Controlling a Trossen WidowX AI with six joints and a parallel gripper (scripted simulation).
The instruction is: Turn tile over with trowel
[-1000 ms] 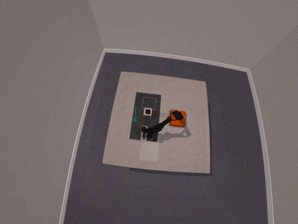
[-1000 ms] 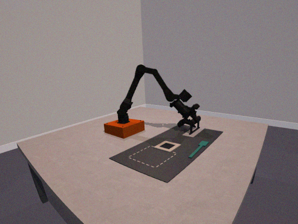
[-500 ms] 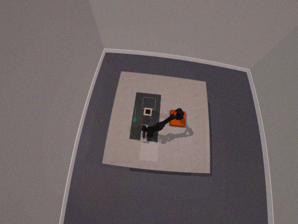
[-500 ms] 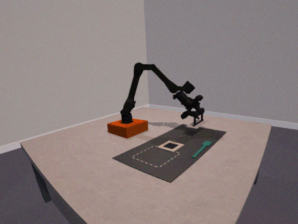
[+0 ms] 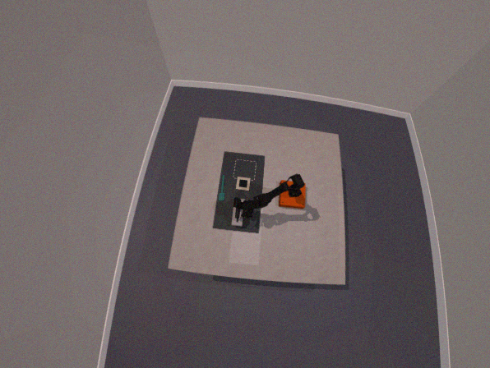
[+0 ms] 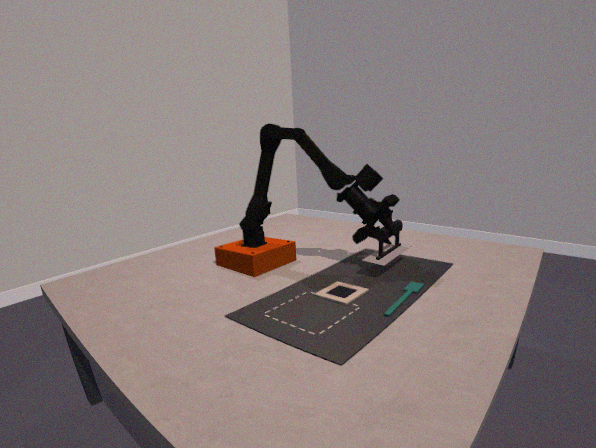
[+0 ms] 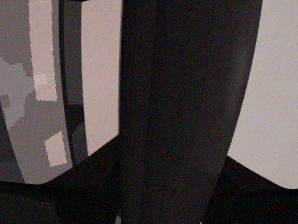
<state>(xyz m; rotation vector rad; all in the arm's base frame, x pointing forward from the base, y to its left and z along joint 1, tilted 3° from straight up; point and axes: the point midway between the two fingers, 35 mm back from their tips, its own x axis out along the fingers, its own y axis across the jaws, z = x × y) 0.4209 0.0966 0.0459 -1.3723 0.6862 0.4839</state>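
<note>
Now: gripper tip 50 mm past the dark mat, 160 mm to the left of it and 120 mm above it. From my gripper tip the other things lie so: tan square tile 70 mm behind, 210 mm to the right, 90 mm below; then green trowel 90 mm ahead, 160 mm to the right, 90 mm below.
</note>
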